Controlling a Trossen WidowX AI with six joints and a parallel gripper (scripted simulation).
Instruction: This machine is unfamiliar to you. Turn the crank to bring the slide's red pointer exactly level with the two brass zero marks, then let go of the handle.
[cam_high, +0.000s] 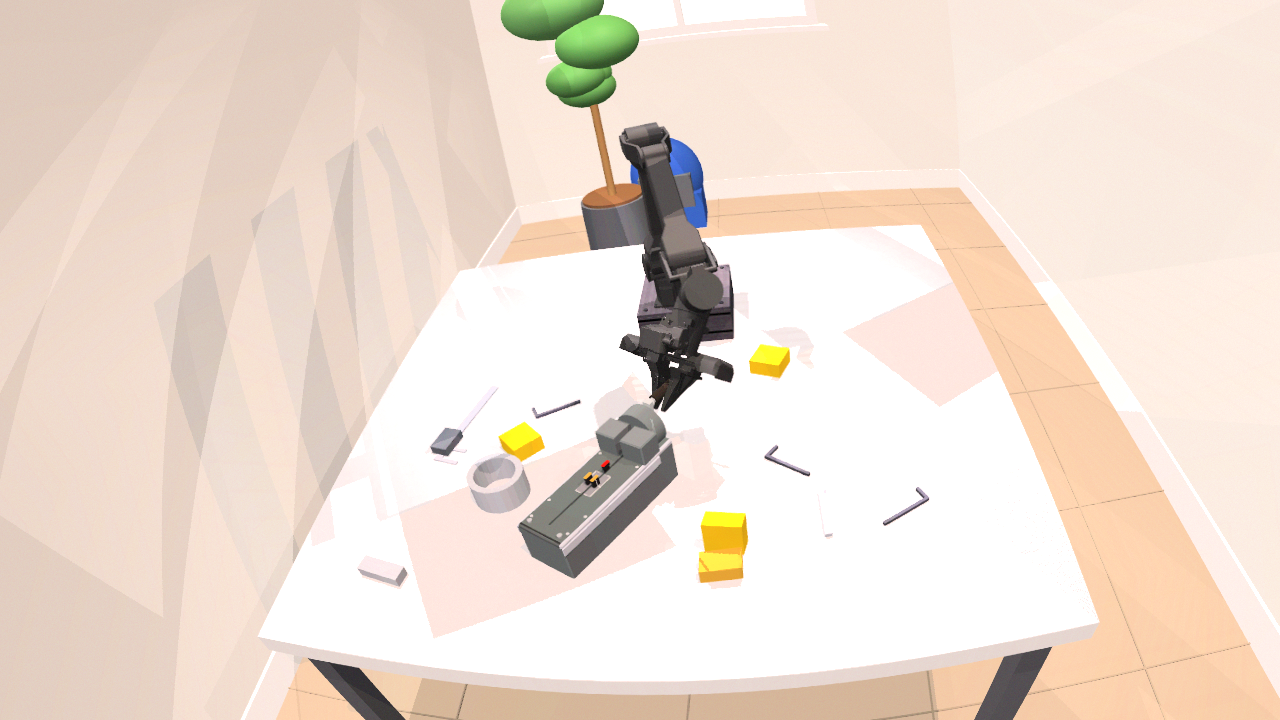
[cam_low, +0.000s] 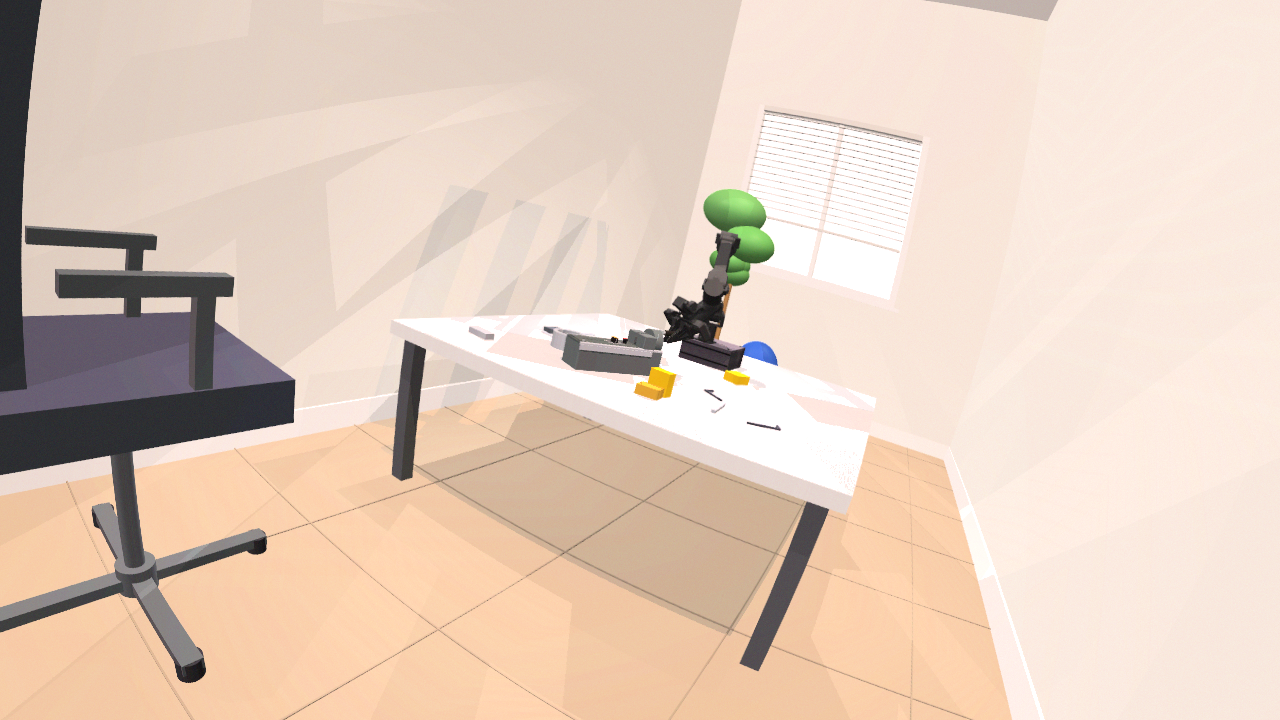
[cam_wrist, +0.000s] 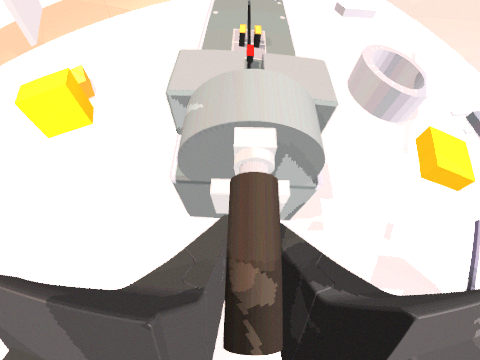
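Now: gripper tip 120 mm short of the red pointer, 60 mm to the left of it and 10 mm above it. From my gripper tip the other things lie so: brown crank handle (30 mm above, 10 mm to the left, 10 mm behind).
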